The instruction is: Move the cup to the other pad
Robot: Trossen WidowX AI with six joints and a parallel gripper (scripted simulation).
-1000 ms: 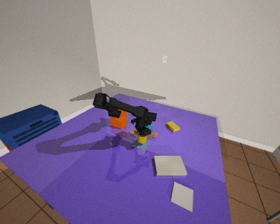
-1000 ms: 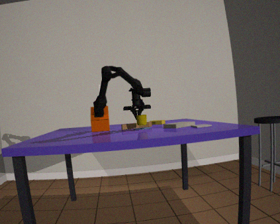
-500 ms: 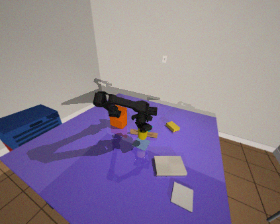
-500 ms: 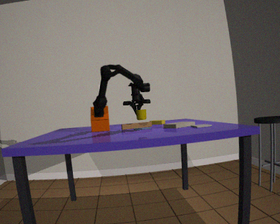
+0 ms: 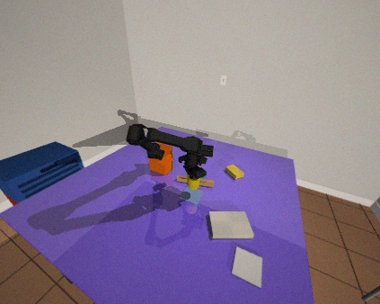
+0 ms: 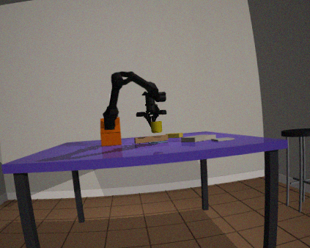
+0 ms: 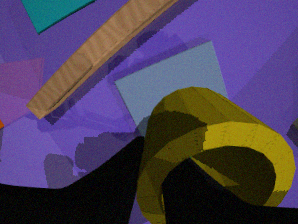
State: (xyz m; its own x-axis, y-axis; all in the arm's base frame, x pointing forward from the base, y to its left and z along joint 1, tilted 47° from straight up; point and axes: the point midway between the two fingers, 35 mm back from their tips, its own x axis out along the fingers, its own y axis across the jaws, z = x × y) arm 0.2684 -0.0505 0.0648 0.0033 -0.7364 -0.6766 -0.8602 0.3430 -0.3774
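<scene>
My gripper tip is 17 cm to the right of the teal pad, 11 cm above it and 3 cm past it. Round my gripper tip: wooden plank (9 cm below, 7 cm to the left); yellow cup (2 cm to the right, 2 cm ahead); pale blue pad (11 cm below, 2 cm to the right, 2 cm ahead).
</scene>
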